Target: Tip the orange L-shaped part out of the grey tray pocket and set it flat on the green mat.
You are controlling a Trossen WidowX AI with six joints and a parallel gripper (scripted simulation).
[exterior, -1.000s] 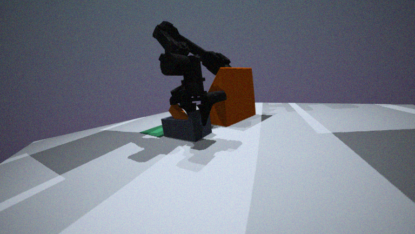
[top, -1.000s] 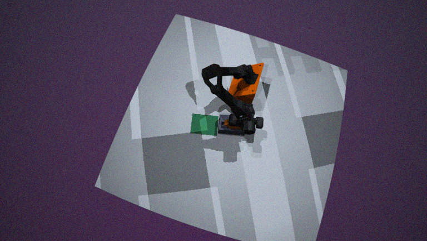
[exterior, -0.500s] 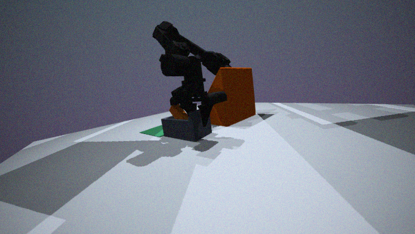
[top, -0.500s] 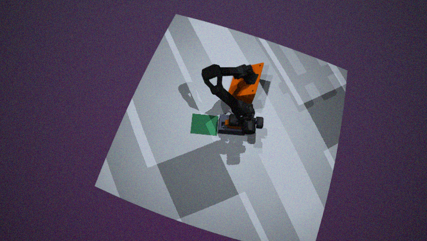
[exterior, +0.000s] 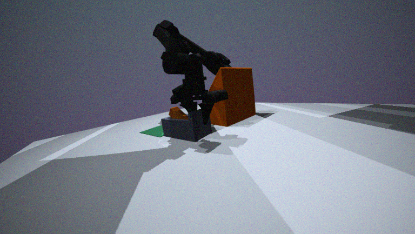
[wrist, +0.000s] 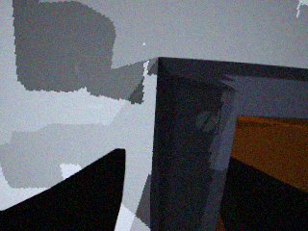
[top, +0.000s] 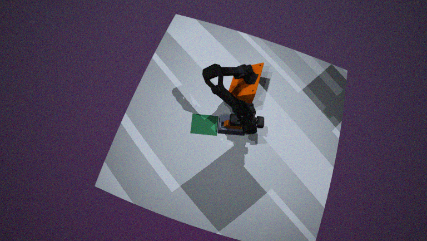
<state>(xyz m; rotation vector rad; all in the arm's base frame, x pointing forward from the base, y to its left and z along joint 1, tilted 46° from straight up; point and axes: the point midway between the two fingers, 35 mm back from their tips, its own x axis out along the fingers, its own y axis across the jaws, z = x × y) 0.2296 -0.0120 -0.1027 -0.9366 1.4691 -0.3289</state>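
Now: gripper tip 5 cm to the left of the orange L-shaped part, 1 cm below it and 1 cm short of it. Round my gripper tip: green mat 21 cm to the right, 7 cm ahead, 6 cm below.
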